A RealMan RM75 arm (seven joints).
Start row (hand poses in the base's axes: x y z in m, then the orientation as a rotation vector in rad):
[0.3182 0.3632 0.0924 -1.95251 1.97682 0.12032]
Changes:
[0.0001 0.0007 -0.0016 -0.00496 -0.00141 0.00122]
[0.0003 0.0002 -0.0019 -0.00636 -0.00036 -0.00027]
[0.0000 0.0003 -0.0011 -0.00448 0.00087 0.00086]
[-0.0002 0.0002 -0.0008 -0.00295 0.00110 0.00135]
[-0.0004 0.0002 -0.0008 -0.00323 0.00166 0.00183]
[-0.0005 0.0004 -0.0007 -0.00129 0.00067 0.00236]
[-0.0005 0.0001 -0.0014 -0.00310 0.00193 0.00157]
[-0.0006 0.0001 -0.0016 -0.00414 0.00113 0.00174]
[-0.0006 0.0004 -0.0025 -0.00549 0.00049 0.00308]
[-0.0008 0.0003 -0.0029 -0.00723 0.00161 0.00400]
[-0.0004 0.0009 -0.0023 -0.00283 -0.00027 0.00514]
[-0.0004 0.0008 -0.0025 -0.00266 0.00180 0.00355]
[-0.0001 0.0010 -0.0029 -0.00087 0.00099 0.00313]
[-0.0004 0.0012 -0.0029 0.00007 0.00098 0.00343]
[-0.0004 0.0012 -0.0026 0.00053 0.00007 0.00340]
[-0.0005 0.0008 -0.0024 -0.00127 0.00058 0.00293]
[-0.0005 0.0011 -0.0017 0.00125 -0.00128 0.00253]
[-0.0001 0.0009 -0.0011 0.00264 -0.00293 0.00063]
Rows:
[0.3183 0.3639 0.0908 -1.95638 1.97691 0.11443]
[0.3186 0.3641 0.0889 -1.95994 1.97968 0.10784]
[0.3186 0.3644 0.0878 -1.96387 1.98132 0.10458]
[0.3184 0.3646 0.0870 -1.96742 1.98197 0.10315]
[0.3180 0.3648 0.0862 -1.97181 1.98262 0.10213]
[0.3175 0.3652 0.0855 -1.97521 1.98131 0.10213]
[0.3170 0.3653 0.0841 -1.97935 1.98232 0.10144]
[0.3164 0.3654 0.0825 -1.98404 1.98311 0.09897]
[0.3158 0.3658 0.0800 -1.99071 1.98277 0.09485]
[0.3150 0.3661 0.0771 -1.99976 1.98295 0.09038]
[0.3146 0.3670 0.0748 -2.00660 1.97894 0.08853]
[0.3142 0.3678 0.0723 -2.01244 1.97767 0.08860]
[0.3141 0.3688 0.0694 -2.01647 1.97555 0.08948]
[0.3137 0.3700 0.0665 -2.02021 1.97271 0.09133]
[0.3133 0.3712 0.0639 -2.02332 1.96915 0.09268]
[0.3128 0.3720 0.0615 -2.02725 1.96713 0.09271]
[0.3123 0.3731 0.0598 -2.02857 1.96330 0.09317]
[0.3122 0.3740 0.0587 -2.02655 1.95977 0.09283]

